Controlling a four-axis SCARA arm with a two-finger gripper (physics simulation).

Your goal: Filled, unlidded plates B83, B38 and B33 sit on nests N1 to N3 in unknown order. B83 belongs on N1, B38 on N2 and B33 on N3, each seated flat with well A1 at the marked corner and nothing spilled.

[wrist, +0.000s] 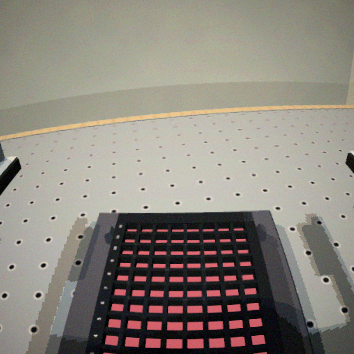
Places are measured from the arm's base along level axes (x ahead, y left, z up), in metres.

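Pixels of known places: gripper, fingertip midpoint: (181,138).
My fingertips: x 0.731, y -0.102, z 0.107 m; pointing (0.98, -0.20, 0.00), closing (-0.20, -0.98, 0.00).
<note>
Ahead of a thing's pixels: the offset from my fingertips to its top centre. "pt": to the spot under its first point. Level surfaces: height alone.
A black plate @(0.023 m back, 0.005 m left, 0.068 m down) (186,285) with rows of pink-red filled wells is at the lower centre of the wrist view. It sits in a dark grey nest @(pt 0.017 m back, 0.051 m right, 0.082 m down) (281,280), whose sides show along both long edges of the plate. The plate looks level; its near end is cut off by the frame. Small marks run down its left edge, too blurred to read, and no plate name shows. My gripper (181,138) is open and empty, its fingertips wide apart at the left and right frame edges, apart from the plate and above it. Well A1 and the marked corner do not show.
The light grey bench @(0.094 m down) (165,165) has a grid of small dark holes. An orange-yellow strip @(pt 0.267 m ahead, 0.077 m right, 0.093 m down) (200,112) runs along its far edge, with a plain grey-green wall (175,45) behind. Shadows lie on the bench on both sides of the nest. Other plates and nests do not show.
</note>
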